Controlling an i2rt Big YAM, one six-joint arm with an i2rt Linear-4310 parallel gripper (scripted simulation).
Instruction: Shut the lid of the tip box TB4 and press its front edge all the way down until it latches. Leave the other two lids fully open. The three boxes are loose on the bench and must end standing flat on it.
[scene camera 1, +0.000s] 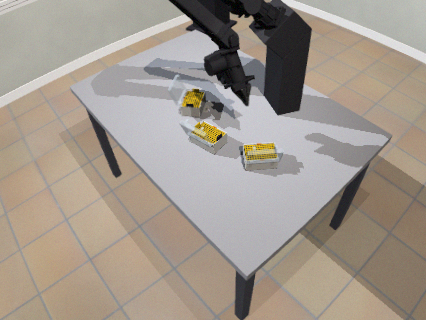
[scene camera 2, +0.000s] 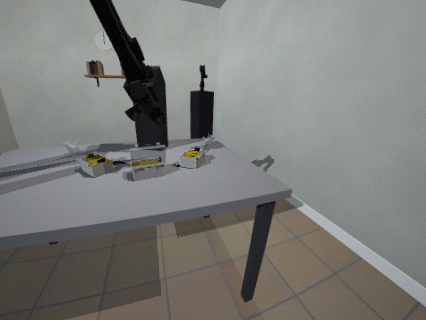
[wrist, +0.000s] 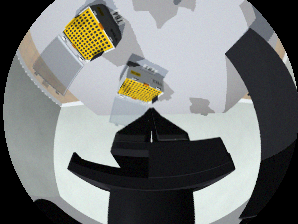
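Note:
Seen here: a tip box (scene camera 1: 269, 157), a tip box (wrist: 105, 23) and my gripper (wrist: 151, 111).

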